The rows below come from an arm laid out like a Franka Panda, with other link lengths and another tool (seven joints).
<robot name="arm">
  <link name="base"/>
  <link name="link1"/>
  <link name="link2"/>
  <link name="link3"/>
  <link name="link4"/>
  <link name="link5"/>
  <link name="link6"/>
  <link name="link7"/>
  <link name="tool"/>
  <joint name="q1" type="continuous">
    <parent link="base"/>
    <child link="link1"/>
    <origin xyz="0 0 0.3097" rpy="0 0 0"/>
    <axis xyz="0 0 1"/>
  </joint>
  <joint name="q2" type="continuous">
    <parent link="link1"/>
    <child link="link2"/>
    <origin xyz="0 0 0" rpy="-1.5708 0 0"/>
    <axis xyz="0 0 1"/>
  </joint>
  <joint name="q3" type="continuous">
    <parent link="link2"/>
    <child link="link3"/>
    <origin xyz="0 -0.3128 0" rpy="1.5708 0 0"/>
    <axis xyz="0 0 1"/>
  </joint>
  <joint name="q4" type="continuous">
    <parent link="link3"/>
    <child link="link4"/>
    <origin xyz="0.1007 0 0" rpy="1.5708 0 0"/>
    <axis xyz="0 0 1"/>
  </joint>
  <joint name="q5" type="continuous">
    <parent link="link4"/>
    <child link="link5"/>
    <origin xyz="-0.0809 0.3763 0" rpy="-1.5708 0 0"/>
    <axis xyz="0 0 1"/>
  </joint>
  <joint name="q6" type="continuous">
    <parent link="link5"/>
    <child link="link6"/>
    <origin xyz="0 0 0" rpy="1.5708 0 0"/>
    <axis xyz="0 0 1"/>
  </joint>
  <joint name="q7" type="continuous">
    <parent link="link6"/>
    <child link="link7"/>
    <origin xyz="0.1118 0 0" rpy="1.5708 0 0"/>
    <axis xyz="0 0 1"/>
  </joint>
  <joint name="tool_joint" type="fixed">
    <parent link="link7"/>
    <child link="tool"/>
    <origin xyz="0.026 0.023 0.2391" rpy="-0.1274 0 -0.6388"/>
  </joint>
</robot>
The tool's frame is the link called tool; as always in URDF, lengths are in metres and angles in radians. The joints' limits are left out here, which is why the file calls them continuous.
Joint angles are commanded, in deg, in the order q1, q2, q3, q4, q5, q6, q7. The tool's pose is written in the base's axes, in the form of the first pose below.
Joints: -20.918 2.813 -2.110 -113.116 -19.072 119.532 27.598
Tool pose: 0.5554 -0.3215 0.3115 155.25 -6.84 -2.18
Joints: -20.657 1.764 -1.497 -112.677 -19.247 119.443 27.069
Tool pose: 0.5621 -0.3141 0.3271 154.73 -5.22 -0.24
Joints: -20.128 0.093 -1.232 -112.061 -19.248 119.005 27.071
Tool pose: 0.5666 -0.3070 0.3504 154.08 -4.84 2.33
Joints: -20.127 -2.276 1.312 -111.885 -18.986 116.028 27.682
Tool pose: 0.5662 -0.2804 0.3707 154.08 -3.52 2.48
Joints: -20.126 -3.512 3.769 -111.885 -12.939 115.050 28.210
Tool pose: 0.5741 -0.2397 0.3742 159.17 -4.75 5.13
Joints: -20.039 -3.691 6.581 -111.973 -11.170 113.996 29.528
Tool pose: 0.5805 -0.2053 0.3707 160.91 -3.62 4.94
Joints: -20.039 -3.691 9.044 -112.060 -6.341 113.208 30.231
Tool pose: 0.5860 -0.1662 0.3631 165.43 -3.77 5.21
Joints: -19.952 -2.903 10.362 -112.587 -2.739 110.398 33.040
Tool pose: 0.5757 -0.1398 0.3406 169.39 -7.58 -0.03
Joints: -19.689 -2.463 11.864 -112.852 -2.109 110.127 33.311
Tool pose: 0.5774 -0.1198 0.3327 170.17 -5.62 -1.19
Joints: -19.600 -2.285 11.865 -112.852 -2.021 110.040 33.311
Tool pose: 0.5773 -0.1186 0.3307 170.31 -5.51 -1.55
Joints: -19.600 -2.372 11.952 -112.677 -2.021 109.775 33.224
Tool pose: 0.5773 -0.1177 0.3325 170.29 -5.27 -1.55
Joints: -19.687 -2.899 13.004 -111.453 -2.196 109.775 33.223
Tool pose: 0.5850 -0.1091 0.3487 169.84 -3.93 1.09
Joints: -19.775 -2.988 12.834 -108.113 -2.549 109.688 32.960
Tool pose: 0.5995 -0.1143 0.3798 169.06 -4.13 5.94
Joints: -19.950 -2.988 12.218 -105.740 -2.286 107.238 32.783
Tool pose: 0.5981 -0.1219 0.3955 169.26 -5.29 5.77
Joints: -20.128 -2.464 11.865 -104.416 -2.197 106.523 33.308
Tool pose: 0.5999 -0.1278 0.4002 169.39 -6.95 5.85
